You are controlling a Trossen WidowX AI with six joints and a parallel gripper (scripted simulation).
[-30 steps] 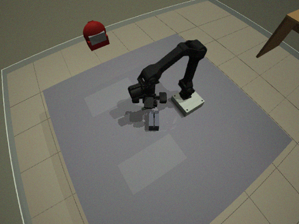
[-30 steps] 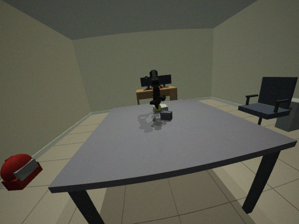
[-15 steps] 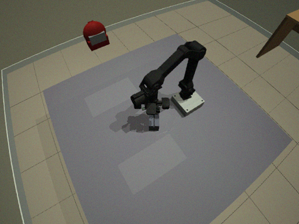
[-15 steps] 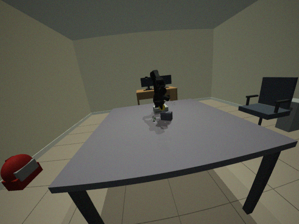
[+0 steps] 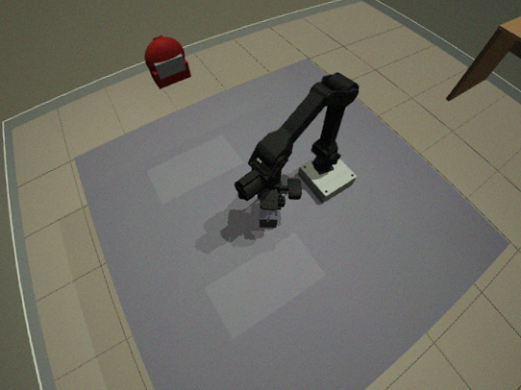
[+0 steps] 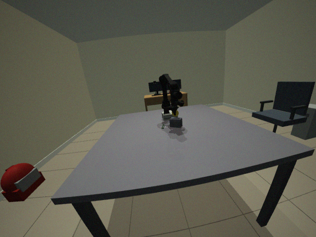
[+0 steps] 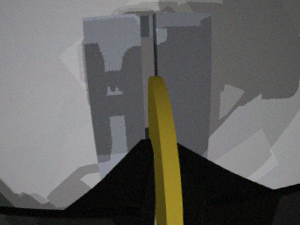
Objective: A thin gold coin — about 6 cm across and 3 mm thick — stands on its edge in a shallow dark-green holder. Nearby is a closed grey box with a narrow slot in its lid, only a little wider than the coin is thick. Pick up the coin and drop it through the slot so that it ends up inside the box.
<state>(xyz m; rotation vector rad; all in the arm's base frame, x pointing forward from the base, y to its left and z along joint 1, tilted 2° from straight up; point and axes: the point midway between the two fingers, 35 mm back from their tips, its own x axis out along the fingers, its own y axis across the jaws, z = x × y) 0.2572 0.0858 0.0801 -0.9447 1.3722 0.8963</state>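
Right now my gripper tip is 2 cm below the gold coin.
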